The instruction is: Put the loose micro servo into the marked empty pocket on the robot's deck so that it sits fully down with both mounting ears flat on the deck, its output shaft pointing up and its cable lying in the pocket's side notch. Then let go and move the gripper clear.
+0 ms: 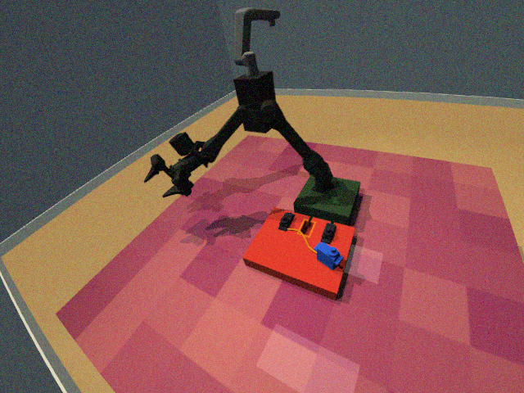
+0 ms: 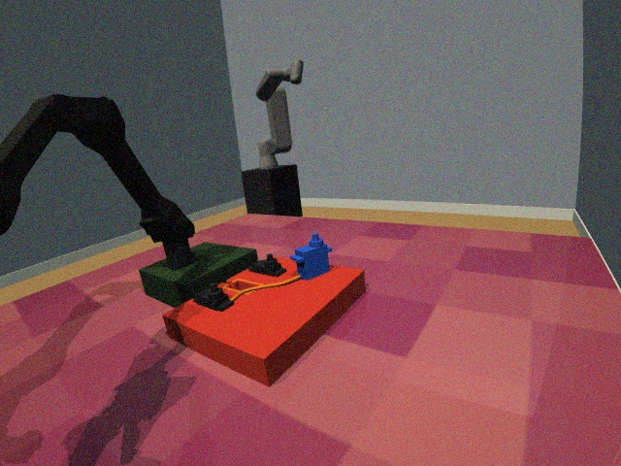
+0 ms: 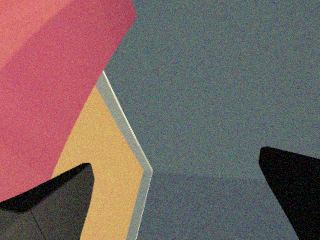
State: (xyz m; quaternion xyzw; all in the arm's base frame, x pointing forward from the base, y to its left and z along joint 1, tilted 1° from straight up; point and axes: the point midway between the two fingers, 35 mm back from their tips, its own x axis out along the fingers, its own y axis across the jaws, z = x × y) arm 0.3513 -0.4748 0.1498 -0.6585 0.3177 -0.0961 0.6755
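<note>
My gripper tip is now 520 mm to the right of the red deck, 180 mm above it and 70 mm past it.
</note>
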